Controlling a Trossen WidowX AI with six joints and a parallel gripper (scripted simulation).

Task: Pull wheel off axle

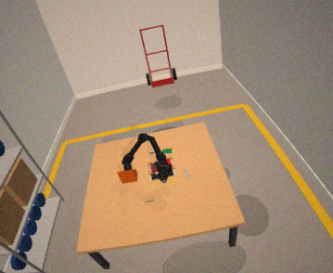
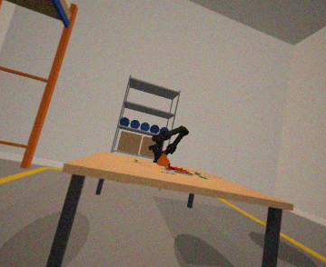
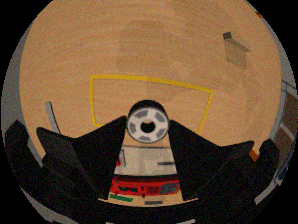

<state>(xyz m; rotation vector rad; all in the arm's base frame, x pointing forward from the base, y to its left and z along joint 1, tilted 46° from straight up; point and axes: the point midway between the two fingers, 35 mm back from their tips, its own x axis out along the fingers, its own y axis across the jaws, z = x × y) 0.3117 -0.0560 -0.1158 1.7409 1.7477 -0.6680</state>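
Right now the dark wheel is right at my gripper tip.
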